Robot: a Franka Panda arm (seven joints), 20 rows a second.
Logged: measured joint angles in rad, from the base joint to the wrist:
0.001 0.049 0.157 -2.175 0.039 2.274 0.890
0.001 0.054 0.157 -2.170 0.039 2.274 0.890
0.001 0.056 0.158 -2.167 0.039 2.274 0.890
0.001 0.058 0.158 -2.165 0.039 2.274 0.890
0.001 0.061 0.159 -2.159 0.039 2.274 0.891
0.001 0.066 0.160 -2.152 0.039 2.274 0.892
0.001 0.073 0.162 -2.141 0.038 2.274 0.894
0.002 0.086 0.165 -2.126 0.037 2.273 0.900
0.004 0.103 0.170 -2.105 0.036 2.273 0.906
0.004 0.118 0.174 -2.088 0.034 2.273 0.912
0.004 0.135 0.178 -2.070 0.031 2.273 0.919
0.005 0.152 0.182 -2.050 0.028 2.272 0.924
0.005 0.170 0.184 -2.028 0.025 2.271 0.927
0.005 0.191 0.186 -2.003 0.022 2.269 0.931
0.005 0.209 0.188 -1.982 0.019 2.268 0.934
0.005 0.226 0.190 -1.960 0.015 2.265 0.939
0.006 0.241 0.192 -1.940 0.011 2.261 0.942
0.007 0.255 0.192 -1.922 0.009 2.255 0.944
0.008 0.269 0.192 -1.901 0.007 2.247 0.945
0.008 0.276 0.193 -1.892 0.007 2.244 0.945
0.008 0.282 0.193 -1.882 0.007 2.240 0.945
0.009 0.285 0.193 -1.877 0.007 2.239 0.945
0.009 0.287 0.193 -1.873 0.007 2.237 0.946
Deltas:
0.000 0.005 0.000 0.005 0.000 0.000 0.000
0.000 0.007 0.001 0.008 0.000 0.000 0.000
0.000 0.009 0.001 0.010 0.000 0.000 0.000
0.000 0.012 0.002 0.016 0.000 0.000 0.001
0.000 0.017 0.003 0.023 0.000 0.000 0.002
0.000 0.024 0.005 0.034 -0.001 0.000 0.004
0.001 0.037 0.008 0.049 -0.002 -0.001 0.010
0.003 0.054 0.013 0.070 -0.003 -0.001 0.016
0.003 0.069 0.017 0.087 -0.005 -0.001 0.022
0.003 0.086 0.021 0.105 -0.008 -0.001 0.029
0.004 0.103 0.025 0.125 -0.011 -0.002 0.034
0.004 0.121 0.027 0.147 -0.014 -0.003 0.037
0.004 0.142 0.029 0.172 -0.017 -0.005 0.041
0.004 0.160 0.031 0.193 -0.020 -0.006 0.044
0.004 0.177 0.033 0.215 -0.024 -0.009 0.049
0.005 0.192 0.035 0.235 -0.028 -0.013 0.052
0.006 0.206 0.035 0.253 -0.030 -0.019 0.054
0.007 0.220 0.035 0.274 -0.032 -0.027 0.055
0.007 0.227 0.036 0.283 -0.032 -0.030 0.055
0.007 0.233 0.036 0.293 -0.032 -0.034 0.055
0.008 0.236 0.036 0.298 -0.032 -0.035 0.055
0.008 0.238 0.036 0.302 -0.032 -0.037 0.056

